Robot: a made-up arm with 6 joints.
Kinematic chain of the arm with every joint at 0, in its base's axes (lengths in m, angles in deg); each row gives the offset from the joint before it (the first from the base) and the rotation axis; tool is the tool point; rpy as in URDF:
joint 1: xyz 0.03 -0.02 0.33 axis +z
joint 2: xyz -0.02 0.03 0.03 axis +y
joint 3: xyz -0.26 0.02 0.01 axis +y
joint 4: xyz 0.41 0.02 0.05 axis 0.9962 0 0.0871
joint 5: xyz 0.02 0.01 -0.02 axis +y
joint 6: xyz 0.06 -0.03 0.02 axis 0.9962 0 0.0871
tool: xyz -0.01 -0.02 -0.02 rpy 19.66 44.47 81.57
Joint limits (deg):
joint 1: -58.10..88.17
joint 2: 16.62..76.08
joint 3: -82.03..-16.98
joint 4: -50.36..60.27
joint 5: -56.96..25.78
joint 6: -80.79..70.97
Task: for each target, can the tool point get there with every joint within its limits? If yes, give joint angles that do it. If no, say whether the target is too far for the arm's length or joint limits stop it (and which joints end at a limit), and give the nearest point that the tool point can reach.
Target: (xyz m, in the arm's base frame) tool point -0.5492 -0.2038 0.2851
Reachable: no: joint limits stop it (at a limit: joint 1, joint 2, joint 3, joint 4, joint 5) | nearest point -0.0720 0.1614 0.2159 | short by 0.605 m
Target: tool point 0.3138 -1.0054 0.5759
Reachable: no: too far | nearest point 0.2677 -0.3607 0.5969 | short by 0.647 m
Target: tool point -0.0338 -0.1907 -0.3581
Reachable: no: joint limits stop it (at a limit: joint 1, joint 2, joint 3, joint 5) | nearest point 0.1622 -0.1481 0.2031 | short by 0.596 m
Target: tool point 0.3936 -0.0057 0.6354
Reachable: yes | joints -5.39 66.15 -65.21 31.86 -37.85 34.09
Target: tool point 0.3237 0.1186 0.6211
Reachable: yes | joints 18.20 57.52 -55.08 7.10 -43.91 25.77
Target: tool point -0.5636 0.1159 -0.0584
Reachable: no: joint limits stop it (at a limit: joint 1, joint 2, joint 3, joint 4, joint 5) | nearest point -0.0737 0.1644 0.2179 | short by 0.565 m
